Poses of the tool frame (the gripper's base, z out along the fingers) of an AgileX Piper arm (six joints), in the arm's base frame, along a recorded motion.
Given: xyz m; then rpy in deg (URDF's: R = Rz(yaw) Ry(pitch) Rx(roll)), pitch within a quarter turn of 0, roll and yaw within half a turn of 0.
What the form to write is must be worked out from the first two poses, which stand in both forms.
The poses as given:
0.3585 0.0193 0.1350 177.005 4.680 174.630
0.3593 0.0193 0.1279 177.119 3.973 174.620
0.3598 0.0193 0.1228 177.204 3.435 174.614
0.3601 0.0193 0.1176 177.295 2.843 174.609
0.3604 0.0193 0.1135 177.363 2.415 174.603
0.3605 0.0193 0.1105 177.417 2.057 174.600
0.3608 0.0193 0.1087 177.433 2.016 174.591
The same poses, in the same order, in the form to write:
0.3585 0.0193 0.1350 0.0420 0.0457 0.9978 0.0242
0.3593 0.0193 0.1279 0.0358 0.0460 0.9980 0.0235
0.3598 0.0193 0.1228 0.0311 0.0462 0.9982 0.0230
0.3601 0.0193 0.1176 0.0259 0.0464 0.9983 0.0224
0.3604 0.0193 0.1135 0.0221 0.0466 0.9984 0.0220
0.3605 0.0193 0.1105 0.0190 0.0467 0.9985 0.0217
0.3608 0.0193 0.1087 0.0186 0.0468 0.9985 0.0215

